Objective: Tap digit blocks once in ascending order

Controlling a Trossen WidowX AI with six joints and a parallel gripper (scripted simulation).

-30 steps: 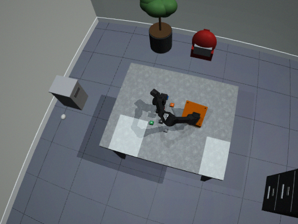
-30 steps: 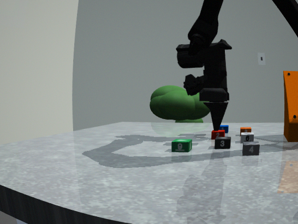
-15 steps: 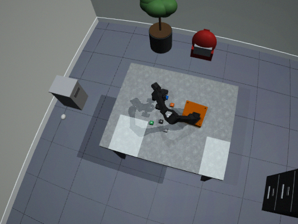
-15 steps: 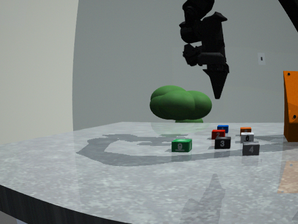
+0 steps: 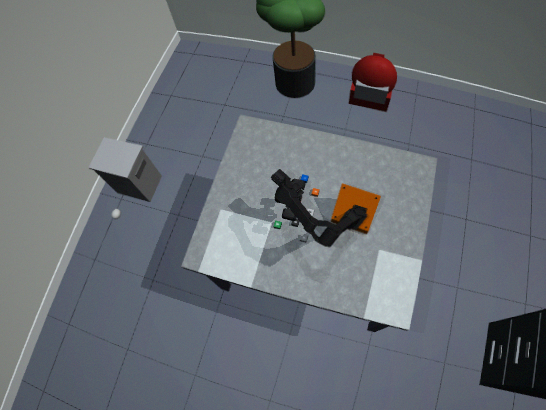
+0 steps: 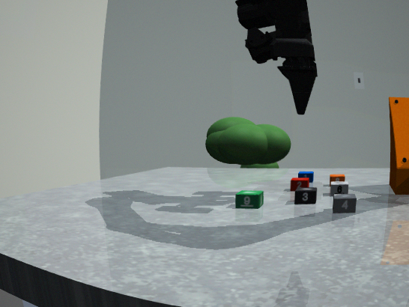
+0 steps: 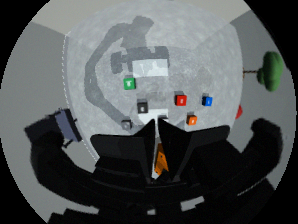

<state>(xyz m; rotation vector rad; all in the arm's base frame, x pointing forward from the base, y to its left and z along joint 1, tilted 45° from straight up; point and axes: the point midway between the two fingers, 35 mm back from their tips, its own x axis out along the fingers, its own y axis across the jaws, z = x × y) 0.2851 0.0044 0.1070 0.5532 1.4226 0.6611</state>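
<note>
The black 3 block is 120 mm below my gripper tip, 30 mm to the left of it and 10 mm behind it. The rest, counted from my gripper tip: green 9 block (120 mm below, 70 mm to the left, 60 mm ahead); red 2 block (120 mm below, 90 mm to the right, 20 mm ahead); white 6 block (120 mm below, 60 mm behind, 40 mm to the right).
</note>
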